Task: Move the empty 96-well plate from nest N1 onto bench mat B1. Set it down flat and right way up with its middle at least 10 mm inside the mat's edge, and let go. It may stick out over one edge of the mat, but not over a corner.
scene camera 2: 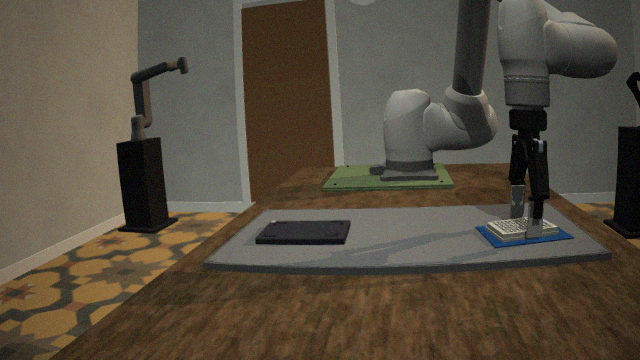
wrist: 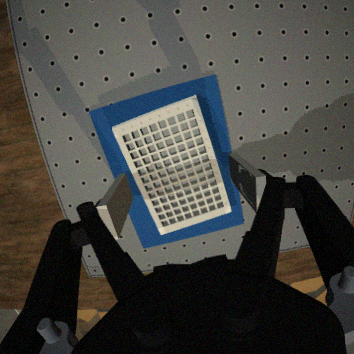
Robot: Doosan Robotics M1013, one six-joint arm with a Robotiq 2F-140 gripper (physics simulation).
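Places are measured from the arm's base along level axes (x left, y up, z ahead), in millimetres.
Where they show: gripper, fingertip midpoint: (scene camera 2: 524, 227) (wrist: 178, 176); arm's base, link origin: (scene camera 2: 409, 175).
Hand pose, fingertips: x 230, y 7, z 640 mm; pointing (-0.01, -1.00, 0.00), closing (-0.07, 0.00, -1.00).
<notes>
Each offset is from my fingertips to the top centre of the thing. Level surfaces: height alone.
The off-white 96-well plate {dx -6, dy +7, dz +3 mm} (scene camera 2: 510, 229) (wrist: 172, 167) lies flat, wells up, on the blue bench mat {dy -7 mm} (scene camera 2: 560, 237) (wrist: 102, 120). In the wrist view it is turned slightly relative to the mat, and blue shows around it. My gripper (scene camera 2: 526, 217) (wrist: 178, 176) is open, one finger pad on each side of the plate, with a gap to the plate on both sides in the wrist view. The black nest {dx -427, dy +6, dz -18 mm} (scene camera 2: 303, 232) at the left in the scene view holds no plate.
The grey perforated board {dy -9 mm} (scene camera 2: 400, 262) (wrist: 280, 65) carries the nest and the mat on the wooden table {dy -22 mm} (scene camera 2: 350, 310) (wrist: 25, 165). The arm's base stands on a green plate (scene camera 2: 350, 181) behind the board. Other arms stand on black pedestals (scene camera 2: 142, 185) beyond the table.
</notes>
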